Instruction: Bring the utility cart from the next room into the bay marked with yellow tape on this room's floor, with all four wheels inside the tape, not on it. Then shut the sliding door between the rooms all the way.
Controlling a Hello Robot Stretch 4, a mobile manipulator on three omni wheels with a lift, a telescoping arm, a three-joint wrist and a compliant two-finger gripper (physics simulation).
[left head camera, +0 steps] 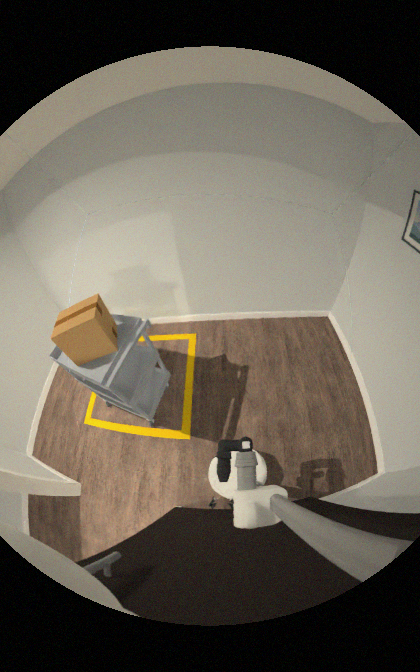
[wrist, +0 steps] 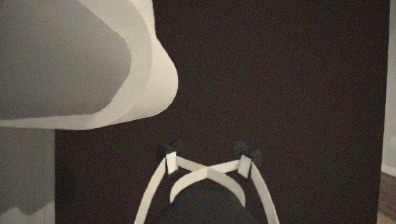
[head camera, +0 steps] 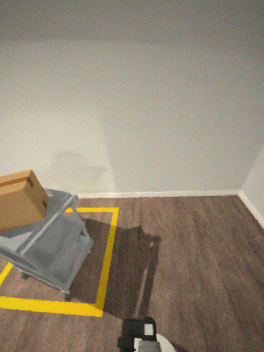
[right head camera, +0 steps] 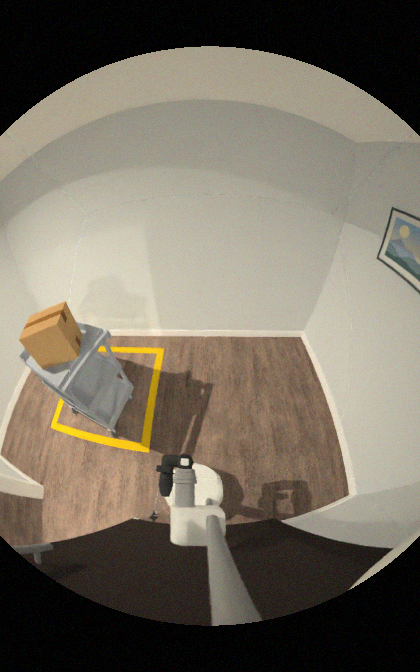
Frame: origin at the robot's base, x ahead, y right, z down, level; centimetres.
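Seen in the pictures: gripper, between the fingertips: (wrist: 208,151).
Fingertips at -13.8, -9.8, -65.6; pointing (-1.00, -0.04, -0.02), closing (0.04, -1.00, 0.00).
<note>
A point is followed by its place in that frame, as x, y, z.
The grey utility cart (head camera: 57,255) @[52.9, -64.8, -50.7] (left head camera: 140,385) (right head camera: 97,390) stands at an angle in the bay of yellow tape (head camera: 107,260) @[71.7, -41.1, 2.7] (left head camera: 189,390) (right head camera: 153,400). The wheels that show are inside the tape; the far one is hidden. The dark sliding door (left head camera: 200,560) (right head camera: 150,575) (wrist: 300,100) @[-32.0, -29.3, -73.0] is close by the robot, with its grey handle (left head camera: 104,562) (right head camera: 35,549) at the lower left of both side head views. Floor shows between the door and the doorway's wall end, so a gap is open. My gripper (wrist: 208,151) @[-13.8, -9.8, -65.6] is open and empty, its fingertips apart in front of the dark panel.
A cardboard box (head camera: 22,200) @[64.0, -73.0, -97.0] (left head camera: 85,330) (right head camera: 50,335) sits on the cart's top. The wall end by the doorway (left head camera: 40,482) (right head camera: 20,487) juts in at the left. Walls stand behind the cart and at the right, where a framed picture (right head camera: 405,245) hangs.
</note>
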